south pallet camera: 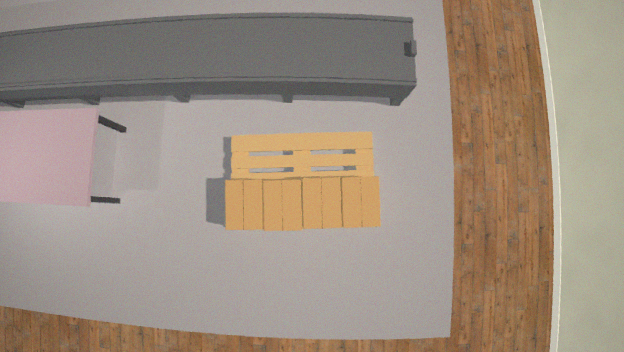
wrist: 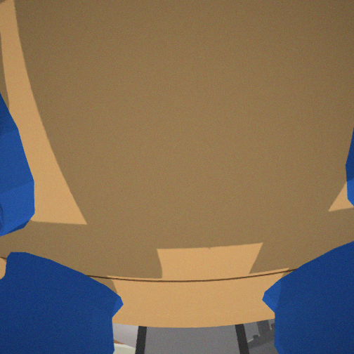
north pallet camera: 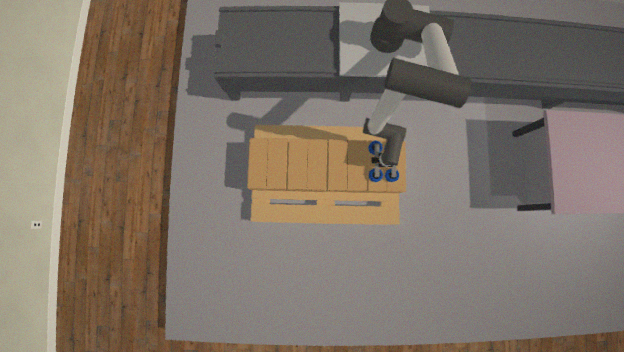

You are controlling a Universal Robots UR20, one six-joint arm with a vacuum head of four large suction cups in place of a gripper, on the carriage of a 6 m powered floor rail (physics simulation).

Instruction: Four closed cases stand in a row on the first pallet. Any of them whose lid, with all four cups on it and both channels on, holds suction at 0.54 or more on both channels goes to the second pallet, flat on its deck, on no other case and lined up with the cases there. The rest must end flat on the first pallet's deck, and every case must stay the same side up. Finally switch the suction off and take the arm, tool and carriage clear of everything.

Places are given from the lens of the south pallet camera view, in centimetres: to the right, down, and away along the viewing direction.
pallet [south pallet camera: 300, 143]: -10, -27, 278
case [south pallet camera: 244, 210]: -52, 27, 252
case [south pallet camera: 282, 199]: -23, 18, 253
case [south pallet camera: 321, 196]: 7, 16, 253
case [south pallet camera: 360, 198]: 37, 17, 252
